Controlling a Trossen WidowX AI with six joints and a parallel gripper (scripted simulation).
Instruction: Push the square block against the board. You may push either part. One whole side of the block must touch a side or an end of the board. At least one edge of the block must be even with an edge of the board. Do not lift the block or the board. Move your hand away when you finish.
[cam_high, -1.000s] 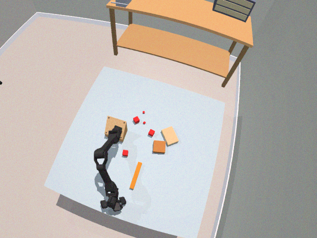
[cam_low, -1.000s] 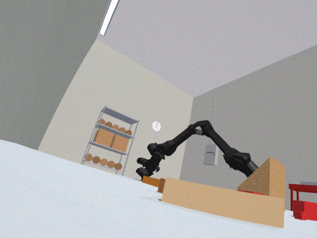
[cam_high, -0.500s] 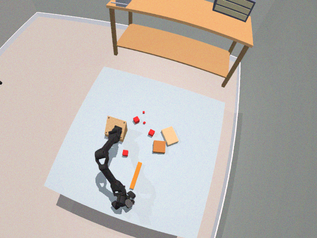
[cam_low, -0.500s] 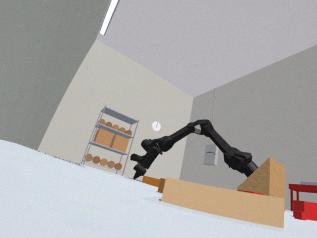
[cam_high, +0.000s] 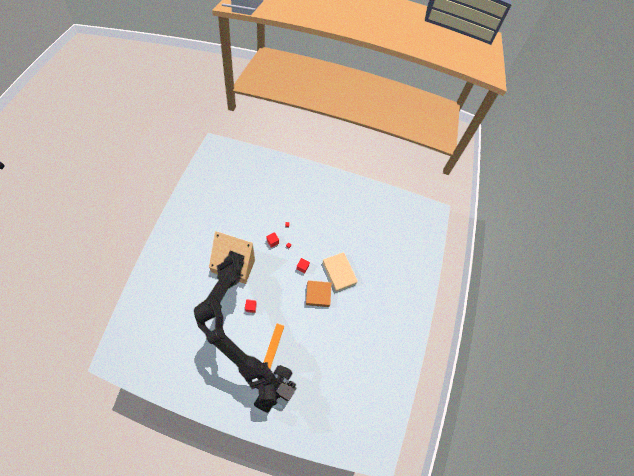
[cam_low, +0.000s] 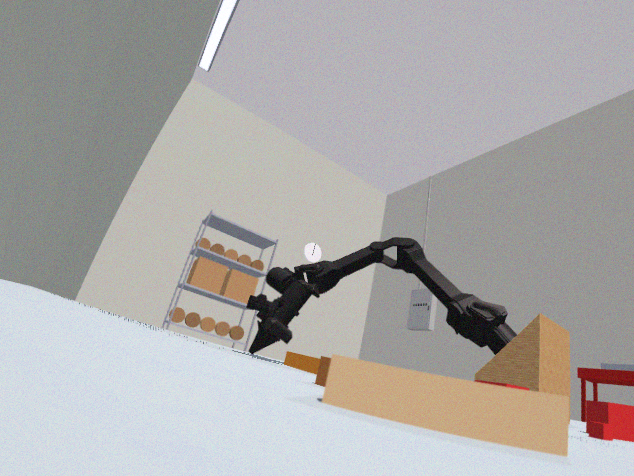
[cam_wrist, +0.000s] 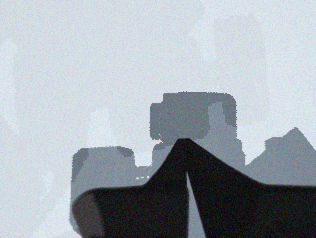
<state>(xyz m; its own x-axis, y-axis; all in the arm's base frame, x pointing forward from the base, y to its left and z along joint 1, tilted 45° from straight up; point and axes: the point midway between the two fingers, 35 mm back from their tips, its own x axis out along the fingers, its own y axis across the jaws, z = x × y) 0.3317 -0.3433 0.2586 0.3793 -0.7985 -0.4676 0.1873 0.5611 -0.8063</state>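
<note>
Right now the orange square block is 45 cm to the left of my gripper tip, 1 cm ahead of it and 1 cm above it. From my gripper tip the other things lie so: orange board: 16 cm to the left, 9 cm behind, 1 cm above; then pale tan slab: 57 cm to the left, 6 cm ahead, 1 cm above.
</note>
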